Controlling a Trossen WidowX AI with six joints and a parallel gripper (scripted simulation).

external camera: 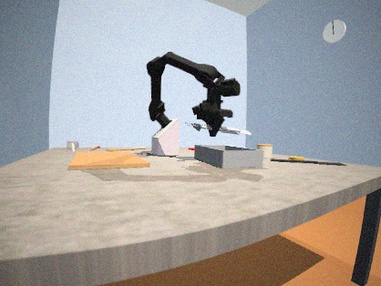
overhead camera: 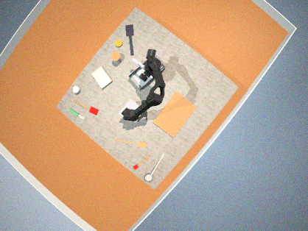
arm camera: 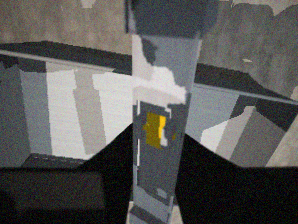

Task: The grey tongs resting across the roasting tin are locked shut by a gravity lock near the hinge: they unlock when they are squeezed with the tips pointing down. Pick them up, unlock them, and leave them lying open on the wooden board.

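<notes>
The wooden board lies 40 cm to the right of my gripper tip, 10 cm behind it and 9 cm below it. The rest, counted from my gripper tip: yellow lock piece (4 cm above, 2 cm to the right); grey roasting tin (7 cm below, 5 cm to the left, 1 cm ahead); orange-lidded jar (36 cm to the left, 8 cm behind, 7 cm below).
</notes>
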